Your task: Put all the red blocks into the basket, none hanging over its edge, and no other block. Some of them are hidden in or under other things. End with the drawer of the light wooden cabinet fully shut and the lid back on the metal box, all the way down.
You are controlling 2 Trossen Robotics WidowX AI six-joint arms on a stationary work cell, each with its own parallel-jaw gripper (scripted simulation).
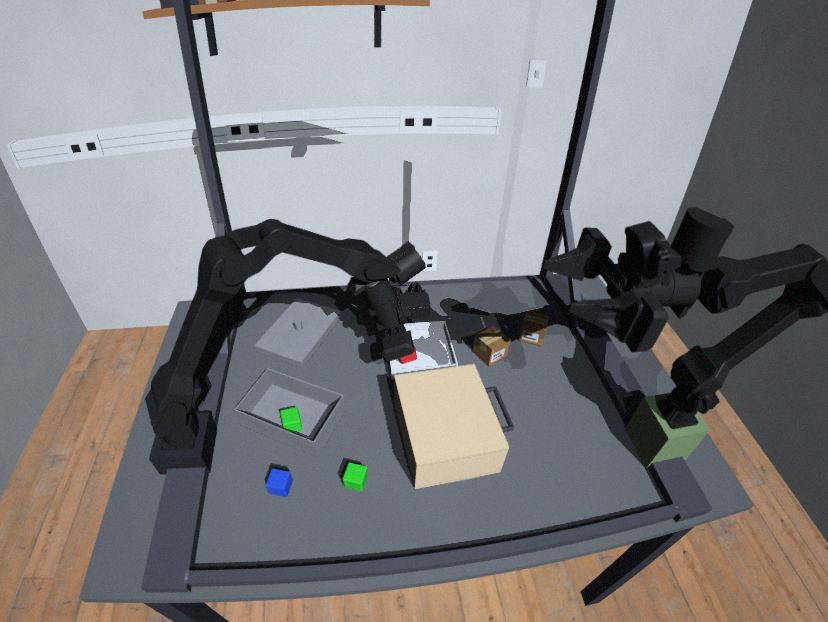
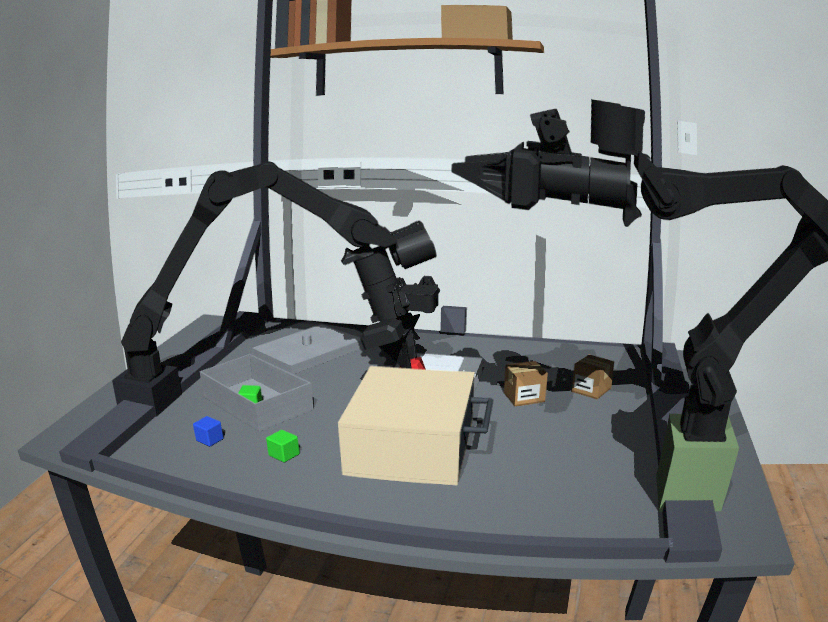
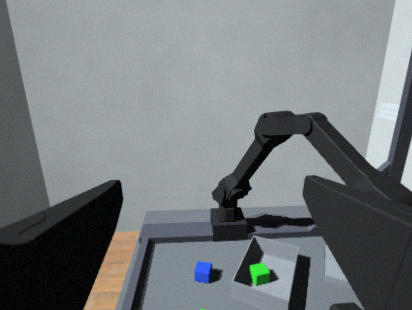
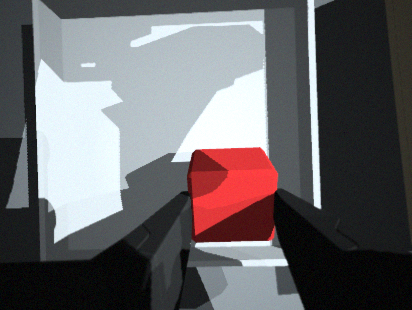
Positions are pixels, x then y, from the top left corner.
Labels:
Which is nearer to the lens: the grey lid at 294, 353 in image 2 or the cardboard box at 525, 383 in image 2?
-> The cardboard box.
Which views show the white basket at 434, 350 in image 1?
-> Image 1, image 2 and image 4 only.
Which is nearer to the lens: the light wooden cabinet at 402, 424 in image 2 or the grey lid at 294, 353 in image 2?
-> The light wooden cabinet.

